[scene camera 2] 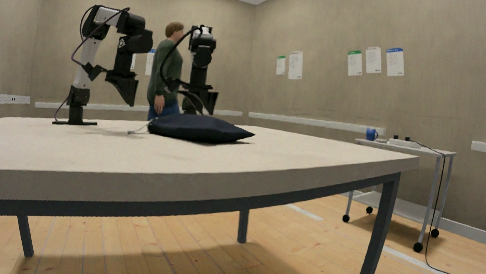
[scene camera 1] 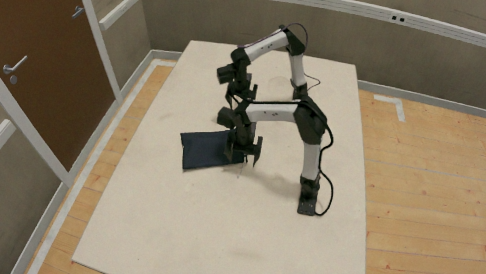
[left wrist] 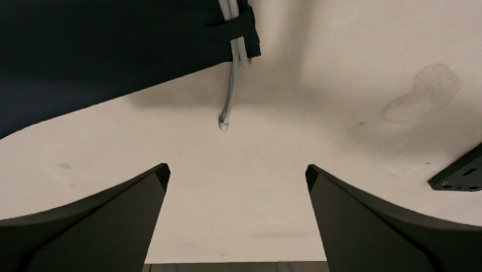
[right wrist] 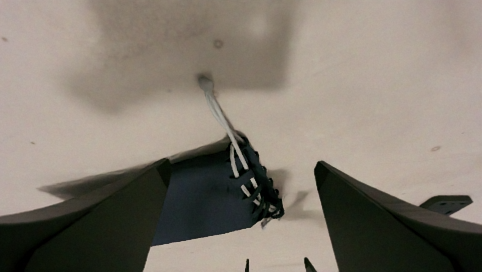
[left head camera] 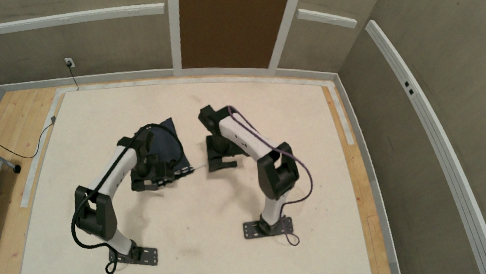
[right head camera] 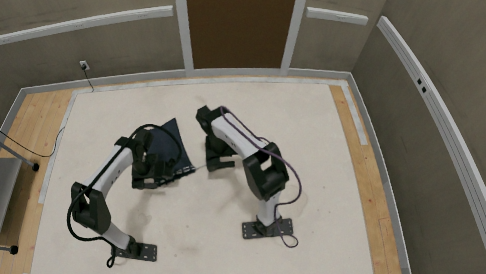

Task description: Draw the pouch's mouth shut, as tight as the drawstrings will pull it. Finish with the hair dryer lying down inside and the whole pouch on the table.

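Observation:
The dark navy pouch point(left head camera: 166, 145) point(right head camera: 167, 145) point(scene camera 1: 202, 149) point(scene camera 2: 200, 129) point(left wrist: 100, 45) point(right wrist: 205, 200) lies on the table, bulging in the middle. Its laced mouth edge point(right wrist: 260, 187) is nearest the arms. The hair dryer does not show. A grey drawstring point(left wrist: 229, 95) hangs out of one mouth corner. The other drawstring point(right wrist: 217, 110) point(scene camera 2: 137, 131) leaves the opposite corner and ends in a knot. My left gripper point(left wrist: 237, 167) point(scene camera 1: 243, 159) is open and empty above the first corner. My right gripper point(right wrist: 242, 163) is open and empty above the other corner and drawstring.
The pale table point(left head camera: 190, 240) point(scene camera 1: 165, 225) carries both arm bases, the left point(left head camera: 145, 256) and the right point(left head camera: 250, 230). The two forearms reach in over the pouch side. In scene camera 2, a person point(scene camera 2: 167, 65) stands behind the table and a trolley point(scene camera 2: 445, 151) stands at the right.

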